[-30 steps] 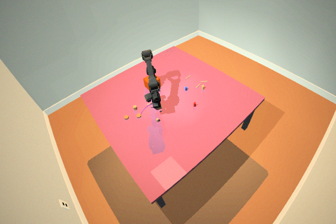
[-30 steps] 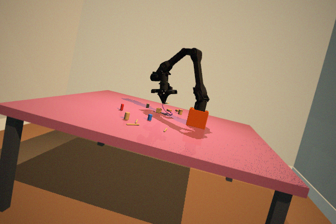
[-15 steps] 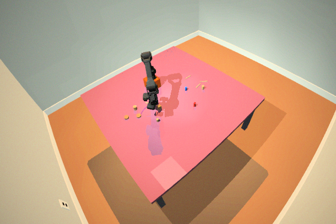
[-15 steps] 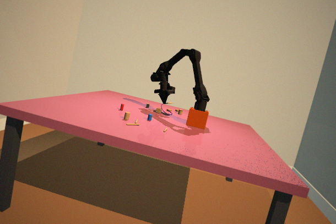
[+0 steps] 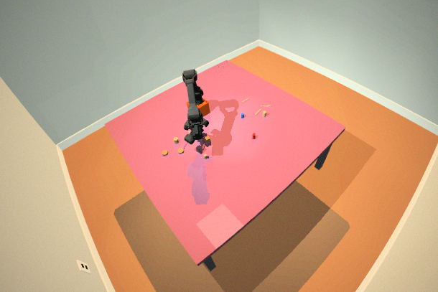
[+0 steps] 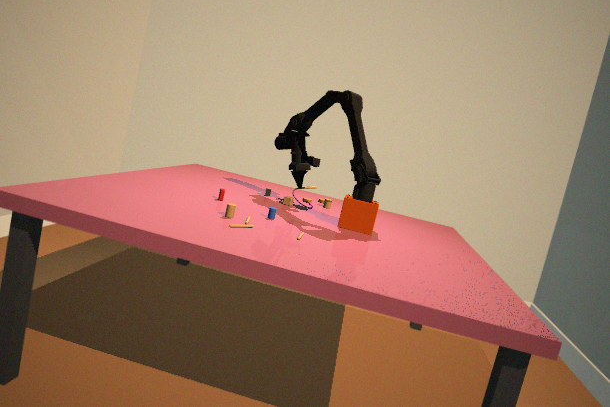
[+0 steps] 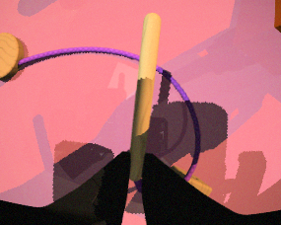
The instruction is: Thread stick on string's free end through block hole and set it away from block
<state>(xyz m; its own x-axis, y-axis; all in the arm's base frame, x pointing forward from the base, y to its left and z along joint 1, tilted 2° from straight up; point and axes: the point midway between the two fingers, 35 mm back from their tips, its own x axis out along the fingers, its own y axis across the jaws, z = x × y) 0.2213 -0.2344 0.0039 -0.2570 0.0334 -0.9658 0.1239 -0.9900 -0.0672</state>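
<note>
My gripper tip is 30 mm short of the wooden block, 60 mm to the right of it and 50 mm above it. The rest, counted from my gripper tip: round wooden button (40 mm behind, 120 mm to the right, 60 mm below); then thin wooden stick (10 mm behind, 10 mm above); then red peg (260 mm ahead, 260 mm to the left, 50 mm below).
</note>
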